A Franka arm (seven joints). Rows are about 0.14 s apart.
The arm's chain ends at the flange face. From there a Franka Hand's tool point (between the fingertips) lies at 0.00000 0.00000 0.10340 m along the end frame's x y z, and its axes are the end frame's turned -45 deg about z.
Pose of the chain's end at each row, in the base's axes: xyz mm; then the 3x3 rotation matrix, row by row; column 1 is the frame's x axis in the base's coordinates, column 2 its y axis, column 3 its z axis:
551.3 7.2 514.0; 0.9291 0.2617 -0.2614; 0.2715 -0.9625 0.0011; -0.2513 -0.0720 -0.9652
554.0 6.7 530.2; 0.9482 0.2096 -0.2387; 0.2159 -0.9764 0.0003; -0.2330 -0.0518 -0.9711
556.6 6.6 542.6; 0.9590 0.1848 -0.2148; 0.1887 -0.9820 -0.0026; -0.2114 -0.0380 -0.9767
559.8 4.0 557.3; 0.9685 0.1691 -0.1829; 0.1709 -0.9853 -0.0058; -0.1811 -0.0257 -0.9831
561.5 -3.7 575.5; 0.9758 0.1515 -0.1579; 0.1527 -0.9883 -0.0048; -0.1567 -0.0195 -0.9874
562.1 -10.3 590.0; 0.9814 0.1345 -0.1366; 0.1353 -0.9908 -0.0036; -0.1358 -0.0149 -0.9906
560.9 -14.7 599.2; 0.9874 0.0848 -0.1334; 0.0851 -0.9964 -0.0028; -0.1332 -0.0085 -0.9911
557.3 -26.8 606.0; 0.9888 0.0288 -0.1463; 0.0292 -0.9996 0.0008; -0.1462 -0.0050 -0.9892
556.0 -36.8 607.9; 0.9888 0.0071 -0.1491; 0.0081 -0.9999 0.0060; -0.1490 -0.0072 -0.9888
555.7 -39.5 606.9; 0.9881 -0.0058 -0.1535; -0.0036 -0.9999 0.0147; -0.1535 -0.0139 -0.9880
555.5 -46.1 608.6; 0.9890 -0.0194 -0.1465; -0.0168 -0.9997 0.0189; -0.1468 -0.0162 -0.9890
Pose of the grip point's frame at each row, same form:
524.3 7.3 414.2; 0.4719 0.8420 -0.2614; 0.8726 -0.4886 0.0011; -0.1268 -0.2286 -0.9652
529.3 6.7 429.8; 0.5223 0.8187 -0.2387; 0.8431 -0.5378 0.0003; -0.1281 -0.2014 -0.9711
534.4 6.3 441.6; 0.5474 0.8088 -0.2148; 0.8278 -0.5609 -0.0026; -0.1226 -0.1764 -0.9767
540.9 3.4 455.6; 0.5653 0.8044 -0.1829; 0.8176 -0.5759 -0.0058; -0.1099 -0.1462 -0.9831
545.2 -4.2 473.4; 0.5829 0.7971 -0.1579; 0.8068 -0.5909 -0.0048; -0.0970 -0.1246 -0.9874
548.0 -10.7 487.6; 0.5988 0.7891 -0.1366; 0.7963 -0.6049 -0.0036; -0.0855 -0.1066 -0.9906
547.1 -15.0 496.7; 0.6382 0.7582 -0.1334; 0.7647 -0.6444 -0.0028; -0.0882 -0.1002 -0.9911
542.2 -26.7 503.7; 0.6788 0.7196 -0.1463; 0.7275 -0.6862 0.0008; -0.0998 -0.1069 -0.9892
540.6 -36.2 505.7; 0.6942 0.7042 -0.1491; 0.7128 -0.7013 0.0060; -0.1003 -0.1105 -0.9888
539.8 -38.0 504.7; 0.7028 0.6946 -0.1535; 0.7045 -0.7096 0.0147; -0.0987 -0.1184 -0.9880
540.4 -44.1 506.3; 0.7130 0.6856 -0.1465; 0.6950 -0.7188 0.0189; -0.0923 -0.1153 -0.9890

